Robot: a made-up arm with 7 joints. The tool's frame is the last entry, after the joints.
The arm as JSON. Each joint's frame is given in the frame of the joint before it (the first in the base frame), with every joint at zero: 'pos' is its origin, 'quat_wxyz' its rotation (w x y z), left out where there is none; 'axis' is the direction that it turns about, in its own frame. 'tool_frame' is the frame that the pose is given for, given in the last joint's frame.
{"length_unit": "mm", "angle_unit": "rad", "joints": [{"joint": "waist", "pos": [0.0, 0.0, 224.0], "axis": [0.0, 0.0, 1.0]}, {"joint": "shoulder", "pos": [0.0, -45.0, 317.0], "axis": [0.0, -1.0, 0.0]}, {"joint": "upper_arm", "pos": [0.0, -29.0, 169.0], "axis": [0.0, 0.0, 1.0]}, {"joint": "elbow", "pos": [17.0, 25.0, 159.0], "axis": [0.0, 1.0, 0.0]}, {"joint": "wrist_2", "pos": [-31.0, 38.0, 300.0], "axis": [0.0, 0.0, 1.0]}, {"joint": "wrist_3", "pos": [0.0, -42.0, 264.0], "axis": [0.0, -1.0, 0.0]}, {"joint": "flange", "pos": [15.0, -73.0, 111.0], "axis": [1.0, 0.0, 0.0]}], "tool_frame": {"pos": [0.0, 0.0, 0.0], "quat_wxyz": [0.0, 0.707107, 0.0, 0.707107]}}
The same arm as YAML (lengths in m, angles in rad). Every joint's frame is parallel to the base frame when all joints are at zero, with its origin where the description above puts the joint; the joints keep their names.
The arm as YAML. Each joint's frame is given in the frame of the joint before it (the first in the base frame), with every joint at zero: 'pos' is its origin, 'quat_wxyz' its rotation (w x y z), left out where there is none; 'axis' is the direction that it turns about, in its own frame. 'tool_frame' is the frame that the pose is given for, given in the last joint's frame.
length_unit: m
angle_unit: rad
joints:
  - joint: waist
    pos: [0.0, 0.0, 0.224]
    axis: [0.0, 0.0, 1.0]
  - joint: shoulder
    pos: [0.0, -0.045, 0.317]
    axis: [0.0, -1.0, 0.0]
  - joint: upper_arm
    pos: [0.0, -0.029, 0.169]
    axis: [0.0, 0.0, 1.0]
  - joint: elbow
    pos: [0.017, 0.025, 0.159]
    axis: [0.0, 1.0, 0.0]
  - joint: wrist_2
    pos: [-0.031, 0.038, 0.3]
    axis: [0.0, 0.0, 1.0]
  - joint: wrist_3
    pos: [0.0, -0.042, 0.264]
    axis: [0.0, -1.0, 0.0]
  - joint: flange
    pos: [0.015, -0.073, 0.111]
    axis: [1.0, 0.0, 0.0]
tool_frame:
  pos: [0.0, 0.0, 0.0]
  quat_wxyz: [0.0, 0.707107, 0.0, 0.707107]

